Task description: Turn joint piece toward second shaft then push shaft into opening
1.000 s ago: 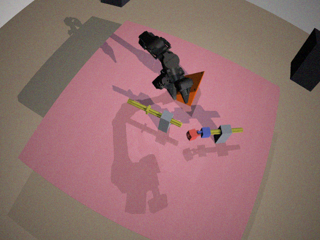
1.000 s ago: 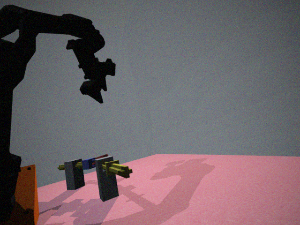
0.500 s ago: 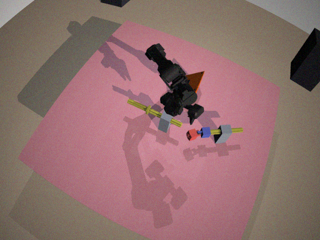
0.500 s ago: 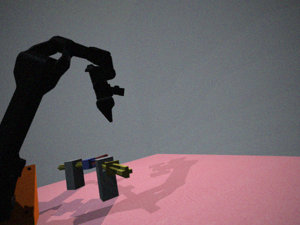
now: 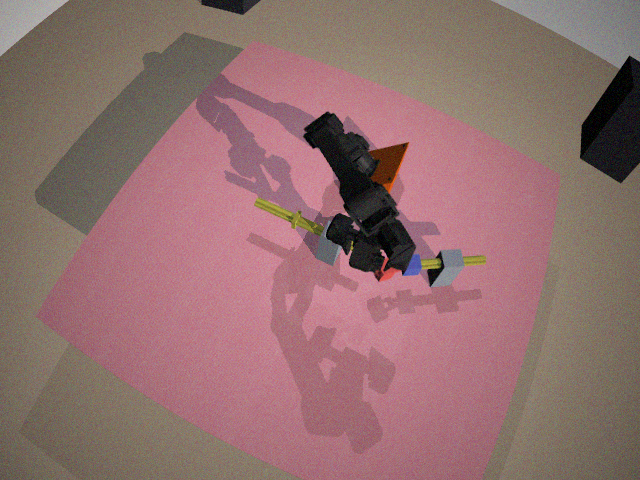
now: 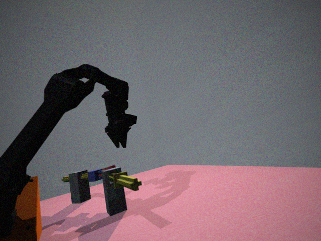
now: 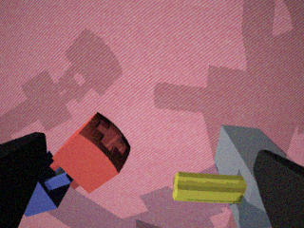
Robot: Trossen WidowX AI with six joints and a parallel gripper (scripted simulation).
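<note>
My gripper tip is now 5 cm past the red square joint piece, 5 cm to the right of it and 8 cm above it.
</note>
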